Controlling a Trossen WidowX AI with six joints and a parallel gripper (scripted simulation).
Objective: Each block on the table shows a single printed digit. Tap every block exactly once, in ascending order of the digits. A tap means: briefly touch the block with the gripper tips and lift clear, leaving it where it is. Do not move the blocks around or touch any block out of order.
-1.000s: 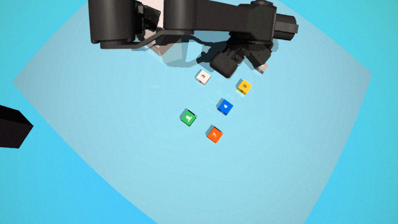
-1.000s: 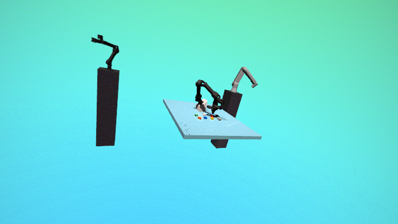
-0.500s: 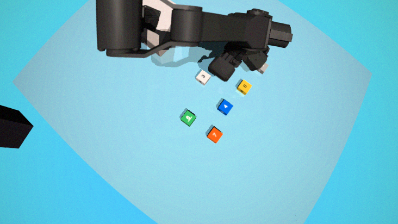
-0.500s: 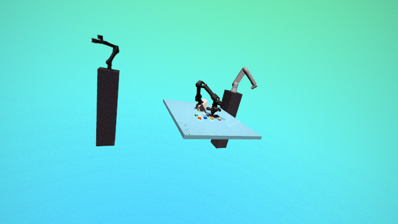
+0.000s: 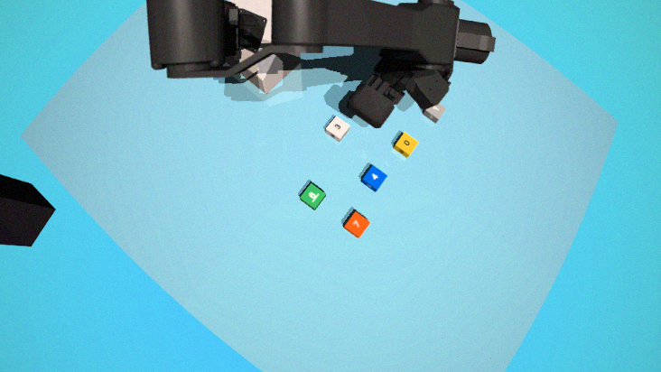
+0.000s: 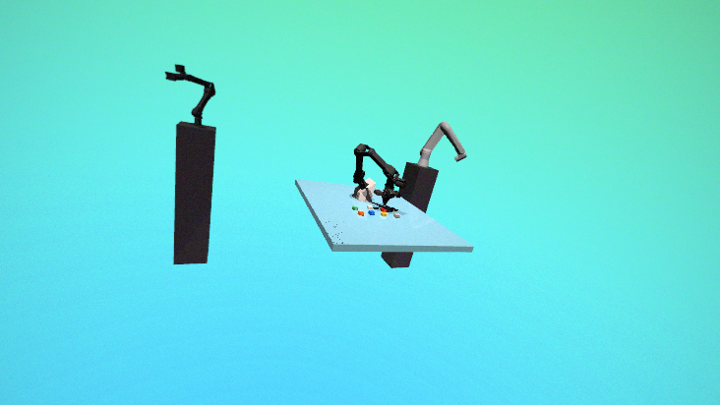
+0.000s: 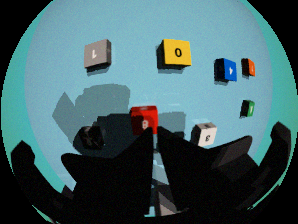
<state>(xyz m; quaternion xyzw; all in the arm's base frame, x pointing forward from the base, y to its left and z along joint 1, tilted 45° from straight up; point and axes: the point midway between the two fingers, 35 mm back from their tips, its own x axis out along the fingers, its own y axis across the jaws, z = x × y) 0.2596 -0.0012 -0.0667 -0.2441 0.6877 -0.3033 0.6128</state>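
My gripper tip is now 40 mm above the red block and 10 mm to the right of it. Round my gripper tip: black block 100 mm to the left, 40 mm below, 30 mm behind; yellow block 80 mm ahead, 40 mm to the right, 40 mm below; white block 80 mm to the right, 40 mm below, 40 mm behind.
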